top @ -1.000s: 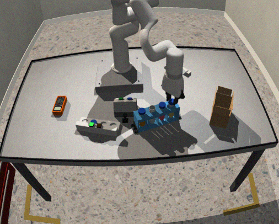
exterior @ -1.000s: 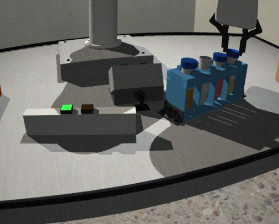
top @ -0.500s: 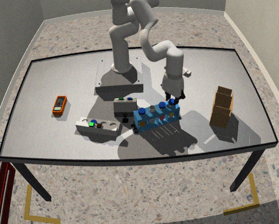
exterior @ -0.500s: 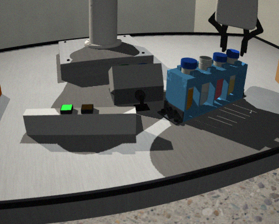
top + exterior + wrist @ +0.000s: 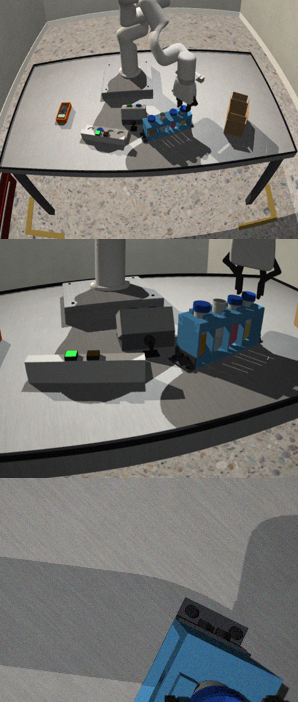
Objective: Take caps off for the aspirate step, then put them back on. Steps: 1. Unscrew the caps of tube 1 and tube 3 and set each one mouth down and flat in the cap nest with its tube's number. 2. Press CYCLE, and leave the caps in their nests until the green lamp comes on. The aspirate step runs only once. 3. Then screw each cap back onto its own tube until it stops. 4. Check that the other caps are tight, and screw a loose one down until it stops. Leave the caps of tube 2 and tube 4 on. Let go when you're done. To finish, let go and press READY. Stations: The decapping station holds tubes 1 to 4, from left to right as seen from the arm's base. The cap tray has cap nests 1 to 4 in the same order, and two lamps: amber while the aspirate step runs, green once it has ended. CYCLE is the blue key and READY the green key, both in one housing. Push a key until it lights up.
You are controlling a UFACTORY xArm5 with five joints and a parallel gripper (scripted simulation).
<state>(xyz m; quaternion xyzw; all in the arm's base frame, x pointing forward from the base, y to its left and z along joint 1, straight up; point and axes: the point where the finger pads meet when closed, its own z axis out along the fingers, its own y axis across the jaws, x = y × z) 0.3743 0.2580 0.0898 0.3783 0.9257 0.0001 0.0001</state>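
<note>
The blue cap lies 50 mm to the right of my hand, 20 mm below it and 20 mm ahead of it. The rest, counted from my hand: blue key (210 mm to the right, 80 mm behind, 70 mm below); green key (250 mm to the right, 80 mm behind, 70 mm below); grey key housing (230 mm to the right, 90 mm below, 60 mm behind).
</note>
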